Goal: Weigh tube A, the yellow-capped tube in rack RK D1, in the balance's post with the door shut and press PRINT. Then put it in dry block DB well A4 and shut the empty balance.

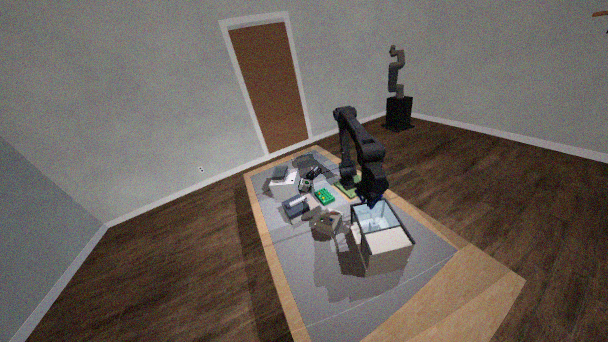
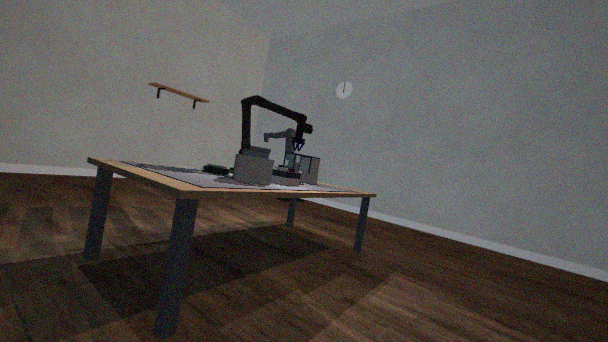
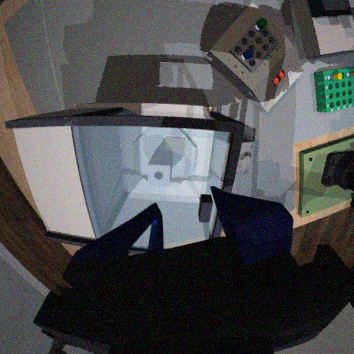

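Pixels of known places: gripper, between the fingertips: (image 1: pixel 367 205) (image 2: pixel 296 150) (image 3: pixel 184 200); arm's base, origin of its link: (image 1: pixel 347 183) (image 3: pixel 340 166).
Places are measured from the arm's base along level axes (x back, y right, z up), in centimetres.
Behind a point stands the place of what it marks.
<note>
The balance (image 1: pixel 390 241) @[x -10.7, y -56.8, z 18.7 cm] (image 2: pixel 314 172) @[x -19.4, y -54.9, z 7.5 cm] (image 3: pixel 47 180) @[x -12.4, y -56.1, z 18.7 cm] has a glass chamber and a dark frame. Its post (image 3: pixel 158 175) stands inside with no tube in it. A dark handle (image 3: pixel 205 207) @[x -8.5, y -38.7, z 20.6 cm] shows by the right fingertip; I cannot tell whether the door is shut. My gripper (image 1: pixel 371 204) @[x -10.4, y -40.5, z 21.9 cm] (image 2: pixel 298 148) @[x -10.4, y -40.5, z 21.9 cm] (image 3: pixel 184 200) @[x -10.4, y -40.5, z 21.9 cm] is part-way open and empty, above the chamber's near edge. The green rack (image 1: pixel 325 196) (image 3: pixel 320 95) holds a yellow-capped tube (image 3: pixel 338 76) @[x -21.4, y -9.1, z 3.8 cm] in its top row; its label is not readable. The dry block (image 1: pixel 326 224) @[x -27.1, y -29.8, z 5.0 cm] (image 3: pixel 232 70) @[x -21.9, y -31.2, z 4.5 cm] holds a green-capped and a blue-capped tube.
A dark and white device (image 1: pixel 295 209) @[x -40.4, y -13.5, z 6.3 cm] (image 3: pixel 332 32) @[x -29.9, y -9.6, z 2.8 cm] lies beyond the dry block. A white box (image 1: pixel 284 187) @[x -43.4, y 6.9, z 9.1 cm] with a grey top and a small device (image 1: pixel 305 185) @[x -28.9, y 7.6, z 4.6 cm] stand farther back. The arm's green base plate (image 1: pixel 345 189) @[x -4.5, y -5.5, z 1.0 cm] (image 3: pixel 309 185) @[x 4.4, y -9.3, z 0.0 cm] is near the rack. Shadows darken the table.
</note>
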